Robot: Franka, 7 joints.
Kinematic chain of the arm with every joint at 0, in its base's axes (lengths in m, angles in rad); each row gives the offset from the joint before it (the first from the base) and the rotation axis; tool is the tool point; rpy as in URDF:
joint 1: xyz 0 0 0.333 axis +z
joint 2: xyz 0 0 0 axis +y
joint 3: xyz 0 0 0.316 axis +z
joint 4: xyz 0.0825 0 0 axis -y
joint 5: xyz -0.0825 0 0.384 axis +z
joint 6: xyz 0 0 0 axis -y
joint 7: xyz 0.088 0 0 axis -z
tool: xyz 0 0 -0.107 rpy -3.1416 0 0
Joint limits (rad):
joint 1: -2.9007..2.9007
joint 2: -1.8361..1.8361
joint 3: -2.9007..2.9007
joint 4: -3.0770..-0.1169
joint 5: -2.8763..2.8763
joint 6: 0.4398..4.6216
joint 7: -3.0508..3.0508
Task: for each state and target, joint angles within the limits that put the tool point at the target. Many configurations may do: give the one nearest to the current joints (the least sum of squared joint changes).
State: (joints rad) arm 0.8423 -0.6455 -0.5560 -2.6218 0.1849 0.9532 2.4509
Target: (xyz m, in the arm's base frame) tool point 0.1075 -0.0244 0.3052
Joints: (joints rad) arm 0.5701 -0.5395 -0.7946 -2.9708 -0.1297 0.8230 2.4509
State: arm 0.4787 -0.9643 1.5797 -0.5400 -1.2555 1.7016 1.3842
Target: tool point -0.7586 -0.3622 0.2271
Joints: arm 0.7286 -1.6913 1.7922 -0.4253 -1.2978 2.1198 1.3842
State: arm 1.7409 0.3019 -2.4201 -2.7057 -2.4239 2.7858 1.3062
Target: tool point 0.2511 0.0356 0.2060
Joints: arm 2.1624 0.2741 -2.1300 -2.8702 -2.3898 3.1413 1.3062
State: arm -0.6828 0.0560 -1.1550 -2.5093 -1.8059 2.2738 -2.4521
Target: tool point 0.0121 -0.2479 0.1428
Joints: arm -0.5044 0.0368 -0.9683 -2.9754 -1.8011 2.4049 -2.4521
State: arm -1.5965 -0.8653 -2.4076 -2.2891 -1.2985 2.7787 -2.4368
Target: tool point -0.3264 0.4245 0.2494
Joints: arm -1.7820 -0.4098 -2.3819 -2.2694 -1.3160 2.8678 -2.4368
